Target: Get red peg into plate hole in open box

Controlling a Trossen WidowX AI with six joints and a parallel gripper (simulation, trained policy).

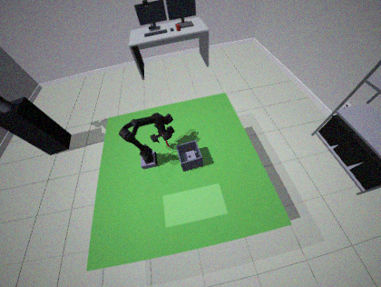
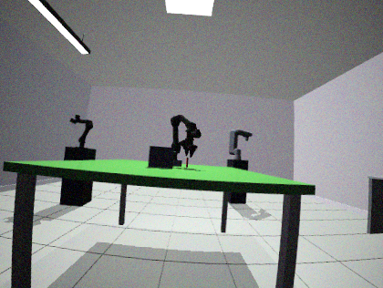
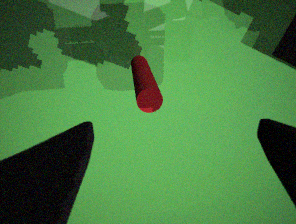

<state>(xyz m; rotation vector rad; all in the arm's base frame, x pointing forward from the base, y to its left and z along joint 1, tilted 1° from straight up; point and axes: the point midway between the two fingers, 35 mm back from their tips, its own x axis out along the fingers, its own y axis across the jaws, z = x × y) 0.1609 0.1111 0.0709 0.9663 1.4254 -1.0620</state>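
My gripper tip is 20 mm short of the red peg, 10 mm to the left of it and 50 mm above it. From my gripper tip the other things lie so: plate (150 mm ahead, 210 mm to the right, 40 mm below).
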